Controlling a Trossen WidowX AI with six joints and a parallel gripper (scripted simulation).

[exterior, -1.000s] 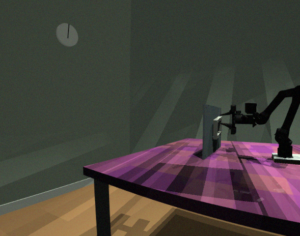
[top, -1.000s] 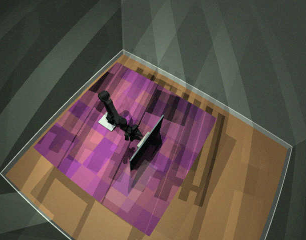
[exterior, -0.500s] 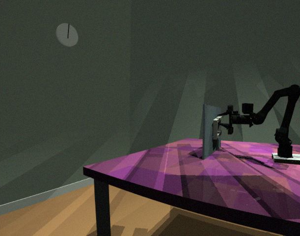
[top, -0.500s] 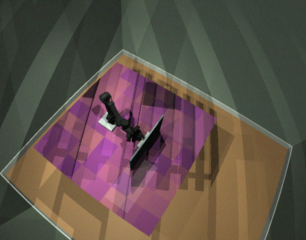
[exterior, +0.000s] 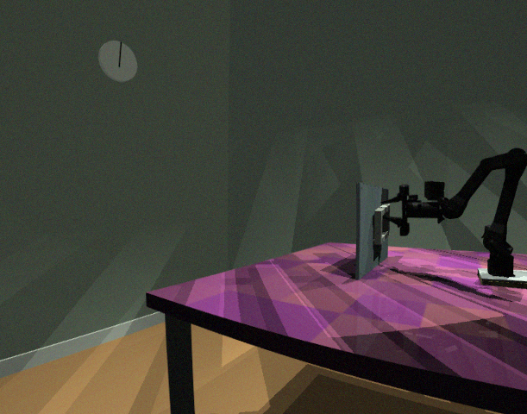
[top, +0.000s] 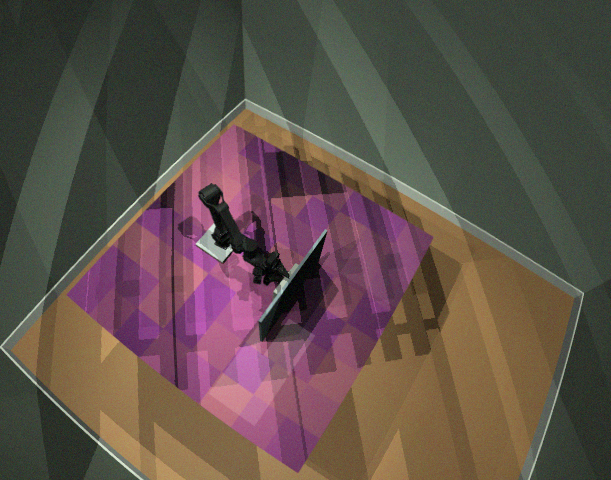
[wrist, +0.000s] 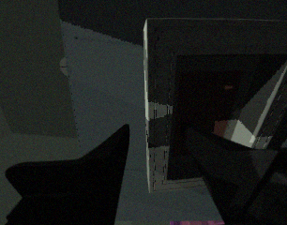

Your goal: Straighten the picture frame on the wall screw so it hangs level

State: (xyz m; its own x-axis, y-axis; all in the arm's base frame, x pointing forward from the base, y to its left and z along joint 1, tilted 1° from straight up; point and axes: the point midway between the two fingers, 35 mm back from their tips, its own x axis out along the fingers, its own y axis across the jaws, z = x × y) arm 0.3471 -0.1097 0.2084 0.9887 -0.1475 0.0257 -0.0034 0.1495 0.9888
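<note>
Right now the picture frame is 50 mm below my gripper tip and 10 mm to the right of it. Round my gripper tip: wall panel: 70 mm below, 20 mm ahead.
</note>
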